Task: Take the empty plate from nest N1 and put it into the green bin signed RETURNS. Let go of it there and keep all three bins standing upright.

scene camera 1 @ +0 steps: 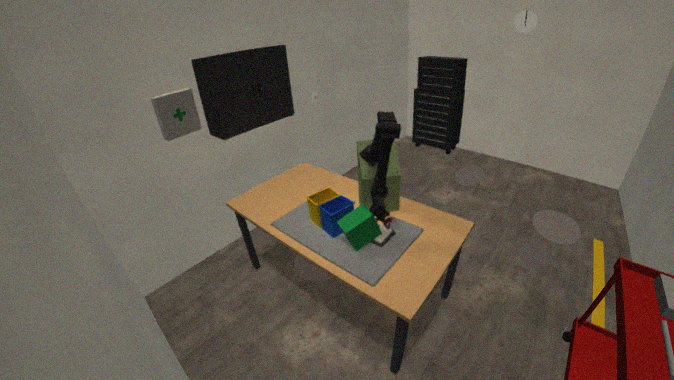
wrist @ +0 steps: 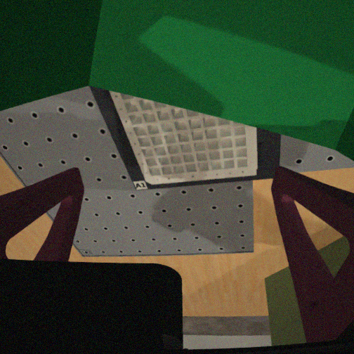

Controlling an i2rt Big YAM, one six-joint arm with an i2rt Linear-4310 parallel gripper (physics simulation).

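Frame: origin at the arm's base, x ahead, y left, z up, level; centimetres.
Seen in the pictures: gripper, between the fingertips: (scene camera 1: 382, 225); arm's base, origin of its link: (scene camera 1: 370, 156).
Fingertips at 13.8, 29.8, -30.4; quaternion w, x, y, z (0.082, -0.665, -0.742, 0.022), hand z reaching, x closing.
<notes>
Offsets run from my fingertips to a thing's top centre, as dx, dy, dz. Level surfaces: height alone.
The pale plate {+1.1, +0.2, -5.0} (scene camera 1: 384, 234) (wrist: 195, 142) with a grid of square wells sits in the dark frame of the nest (wrist: 116, 135); the green bin hides its far part in the wrist view. The green bin (scene camera 1: 361, 229) (wrist: 165, 65) is tipped over at a slant beside the plate and leans over part of it; its opening and sign do not show in the scene view. The blue bin {+17.7, -22.3, +10.4} (scene camera 1: 335, 219) and yellow bin {+19.5, -35.7, +10.4} (scene camera 1: 315, 209) stand upright. My gripper (scene camera 1: 384, 220) (wrist: 177, 177) is open and empty, above the near side of the plate, with its fingers spread wider than the plate.
The grey mat {dz -7.6} (scene camera 1: 370, 270) (wrist: 125, 220) lies on the wooden table {dz -8.9} (scene camera 1: 425, 280) (wrist: 220, 290). A pale green cabinet-like block (scene camera 1: 367, 187) (wrist: 285, 305) stands behind the arm at the table's back edge. The blue bin is close beside the tilted green bin.
</notes>
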